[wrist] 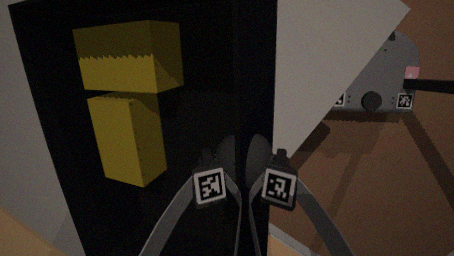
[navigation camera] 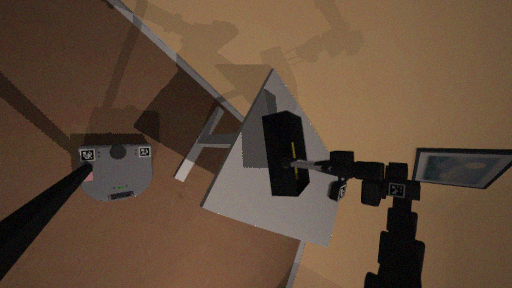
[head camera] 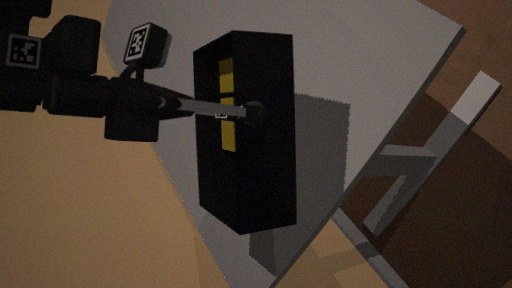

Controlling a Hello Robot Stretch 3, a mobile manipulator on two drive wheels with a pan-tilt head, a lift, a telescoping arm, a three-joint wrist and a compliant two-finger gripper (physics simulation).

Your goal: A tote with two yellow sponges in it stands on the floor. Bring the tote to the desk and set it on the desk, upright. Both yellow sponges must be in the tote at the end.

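Seen in the pictures: gripper, fingertip midpoint: (navigation camera: 282,161) (head camera: 259,115); robot's base, origin of the base link: (navigation camera: 118,151).
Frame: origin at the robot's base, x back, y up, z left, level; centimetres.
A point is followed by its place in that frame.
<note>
The black tote (head camera: 265,175) {x -6.7, y 90.1, z -44.3 cm} (navigation camera: 285,130) {x -8.9, y 92.9, z -45.1 cm} (wrist: 205,65) is over the grey desk (head camera: 380,75) {x 11.2, y 72.1, z -36.8 cm} (navigation camera: 280,215) {x 38.2, y 72.1, z -69.4 cm} (wrist: 320,60), upright as far as I can see. Its shadow lies offset beside it on the desk top, and it looks raised above the surface; the gap under its base is hidden. Two yellow sponges lie inside: one sponge (head camera: 226,75) {x 9.8, y 87.4, z -60.0 cm} (wrist: 120,65) and the other sponge (head camera: 228,137) {x -1.8, y 85.9, z -59.7 cm} (wrist: 120,145), side by side. In the navigation view they show as a thin yellow strip. My gripper (head camera: 252,112) {x 2.2, y 91.0, z -45.7 cm} (navigation camera: 287,163) {x 2.2, y 91.0, z -45.7 cm} (wrist: 244,152) {x 2.2, y 91.0, z -45.7 cm} is shut on the tote's long wall, one fingertip on each side.
My base (navigation camera: 120,172) {x 10.7, y 16.0, z -0.5 cm} (wrist: 365,70) stands on the brown floor, apart from the desk. A desk leg frame (head camera: 465,105) (navigation camera: 187,167) shows below the top's near edge. The desk's far long edge runs along the tan wall. A framed picture (navigation camera: 455,169) {x 16.7, y 155.5, z -158.7 cm} hangs on the wall beyond my arm.
</note>
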